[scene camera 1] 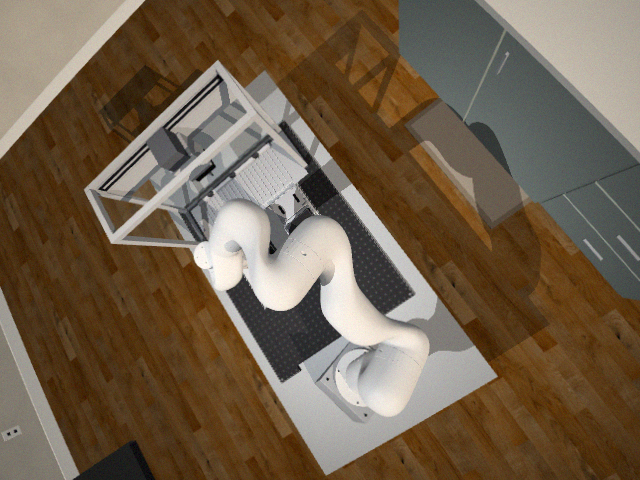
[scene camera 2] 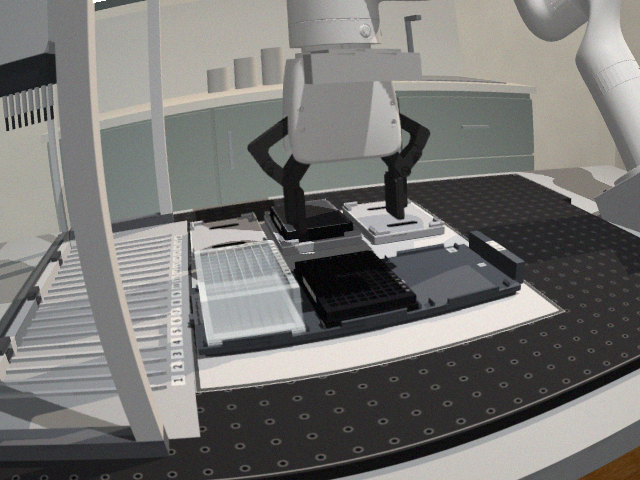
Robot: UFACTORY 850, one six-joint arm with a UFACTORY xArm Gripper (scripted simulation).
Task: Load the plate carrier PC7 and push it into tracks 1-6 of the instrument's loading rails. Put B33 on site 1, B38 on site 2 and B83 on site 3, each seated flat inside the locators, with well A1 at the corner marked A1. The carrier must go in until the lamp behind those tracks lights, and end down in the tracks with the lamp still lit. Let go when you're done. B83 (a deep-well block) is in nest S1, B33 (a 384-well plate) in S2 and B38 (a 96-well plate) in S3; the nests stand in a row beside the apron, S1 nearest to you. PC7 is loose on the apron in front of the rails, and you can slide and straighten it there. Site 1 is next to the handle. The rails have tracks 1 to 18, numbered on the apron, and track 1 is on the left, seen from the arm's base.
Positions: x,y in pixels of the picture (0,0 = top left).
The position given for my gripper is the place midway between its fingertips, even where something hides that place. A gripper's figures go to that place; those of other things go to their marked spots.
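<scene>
The dark plate carrier PC7 [scene camera 2: 434,273] and the clear deep-well block B83 [scene camera 2: 245,290] have their marked spots 21 cm apart. The clear deep-well block B83 is 46 cm from the lens. My gripper [scene camera 2: 348,222] is 51 cm from the lens, and a black welled plate [scene camera 2: 348,286] is 51 cm from the lens. The dark plate carrier PC7 is 57 cm from the lens.
</scene>
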